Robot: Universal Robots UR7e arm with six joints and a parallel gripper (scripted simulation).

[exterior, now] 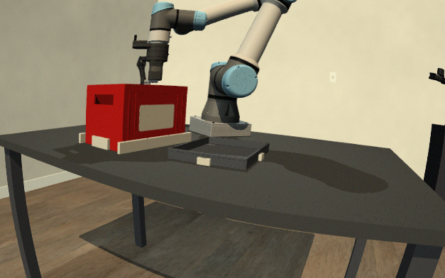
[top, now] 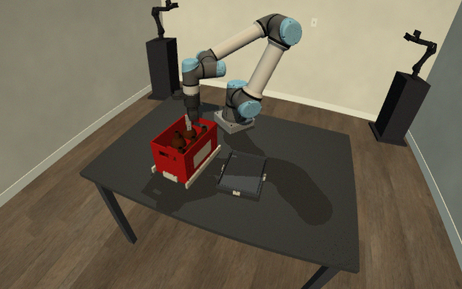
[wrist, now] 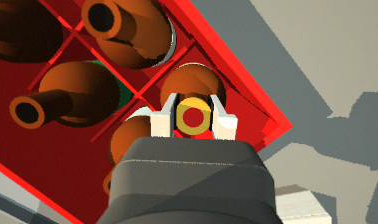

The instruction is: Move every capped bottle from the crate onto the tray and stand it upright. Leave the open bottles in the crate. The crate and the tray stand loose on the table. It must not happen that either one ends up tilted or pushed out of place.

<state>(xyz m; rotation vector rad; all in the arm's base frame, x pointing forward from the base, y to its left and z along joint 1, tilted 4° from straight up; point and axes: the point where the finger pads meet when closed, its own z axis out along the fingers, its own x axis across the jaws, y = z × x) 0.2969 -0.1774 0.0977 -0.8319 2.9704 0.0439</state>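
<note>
My hand is 60 mm above the brown capped bottle. From my hand the other things lie so: dark tray 110 mm ahead, 310 mm to the left, 130 mm below; then red crate 100 mm ahead, 20 mm to the left, 60 mm below.
</note>
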